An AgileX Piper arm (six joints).
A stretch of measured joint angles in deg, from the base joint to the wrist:
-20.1, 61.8, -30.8, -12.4, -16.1, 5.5
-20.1, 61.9, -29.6, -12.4, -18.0, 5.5
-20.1, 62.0, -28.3, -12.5, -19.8, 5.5
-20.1, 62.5, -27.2, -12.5, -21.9, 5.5
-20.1, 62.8, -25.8, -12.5, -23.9, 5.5
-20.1, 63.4, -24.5, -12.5, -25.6, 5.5
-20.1, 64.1, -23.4, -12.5, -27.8, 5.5
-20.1, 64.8, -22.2, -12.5, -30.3, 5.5
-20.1, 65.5, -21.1, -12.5, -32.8, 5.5
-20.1, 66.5, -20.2, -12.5, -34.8, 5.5
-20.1, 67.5, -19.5, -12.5, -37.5, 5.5
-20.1, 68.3, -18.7, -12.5, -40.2, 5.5
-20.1, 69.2, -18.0, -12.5, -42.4, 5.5
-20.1, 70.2, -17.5, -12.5, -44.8, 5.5
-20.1, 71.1, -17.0, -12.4, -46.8, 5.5
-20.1, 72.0, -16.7, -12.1, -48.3, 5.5
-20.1, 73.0, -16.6, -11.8, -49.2, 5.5
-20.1, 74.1, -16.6, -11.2, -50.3, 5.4
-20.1, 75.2, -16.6, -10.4, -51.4, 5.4
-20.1, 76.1, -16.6, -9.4, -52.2, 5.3
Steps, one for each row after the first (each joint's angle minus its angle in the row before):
0.0, 0.1, 1.2, 0.0, -1.9, 0.0
0.0, 0.1, 1.3, -0.1, -1.8, 0.0
0.0, 0.5, 1.1, 0.0, -2.1, 0.0
0.0, 0.3, 1.4, 0.0, -2.0, 0.0
0.0, 0.6, 1.3, 0.0, -1.7, 0.0
0.0, 0.7, 1.1, 0.0, -2.2, 0.0
0.0, 0.7, 1.2, 0.0, -2.5, 0.0
0.0, 0.7, 1.1, 0.0, -2.5, 0.0
0.0, 1.0, 0.9, 0.0, -2.0, 0.0
0.0, 1.0, 0.7, 0.0, -2.7, 0.0
0.0, 0.8, 0.8, 0.0, -2.7, 0.0
0.0, 0.9, 0.7, 0.0, -2.2, 0.0
0.0, 1.0, 0.5, 0.0, -2.4, 0.0
0.0, 0.9, 0.5, 0.1, -2.0, 0.0
0.0, 0.9, 0.3, 0.3, -1.5, 0.0
0.0, 1.0, 0.1, 0.3, -0.9, 0.0
0.0, 1.1, 0.0, 0.6, -1.1, -0.1
0.0, 1.1, 0.0, 0.8, -1.1, 0.0
0.0, 0.9, 0.0, 1.0, -0.8, -0.1

